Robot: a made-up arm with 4 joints. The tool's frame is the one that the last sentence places.
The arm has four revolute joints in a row. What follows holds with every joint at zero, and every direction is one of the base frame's. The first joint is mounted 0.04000 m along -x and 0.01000 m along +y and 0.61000 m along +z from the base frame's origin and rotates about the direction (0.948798, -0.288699, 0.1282). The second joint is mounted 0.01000 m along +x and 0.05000 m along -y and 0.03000 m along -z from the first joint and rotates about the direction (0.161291, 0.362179, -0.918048). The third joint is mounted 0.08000 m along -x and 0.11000 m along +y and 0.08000 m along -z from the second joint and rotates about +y. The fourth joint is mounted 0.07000 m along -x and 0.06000 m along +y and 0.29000 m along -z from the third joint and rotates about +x. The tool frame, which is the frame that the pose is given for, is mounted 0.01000 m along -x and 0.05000 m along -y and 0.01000 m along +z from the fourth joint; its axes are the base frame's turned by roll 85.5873, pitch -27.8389 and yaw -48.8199 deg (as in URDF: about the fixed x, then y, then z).
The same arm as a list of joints. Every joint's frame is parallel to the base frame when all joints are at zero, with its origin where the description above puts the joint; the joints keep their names.
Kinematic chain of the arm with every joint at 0, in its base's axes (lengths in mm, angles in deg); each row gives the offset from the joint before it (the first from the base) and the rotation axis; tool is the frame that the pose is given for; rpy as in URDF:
joint 1: xyz -40.0 10.0 610.0 axis 0.948798 -0.288699 0.1282
joint 2: xyz 10.0 -50.0 -30.0 axis 0.161306 0.362213 -0.918032
joint 3: xyz -80.0 110.0 -80.0 axis +y
joint 4: xyz -70.0 60.0 -290.0 axis +x
tool: xyz -10.0 -50.0 10.0 rpy 85.59 -27.84 -48.82

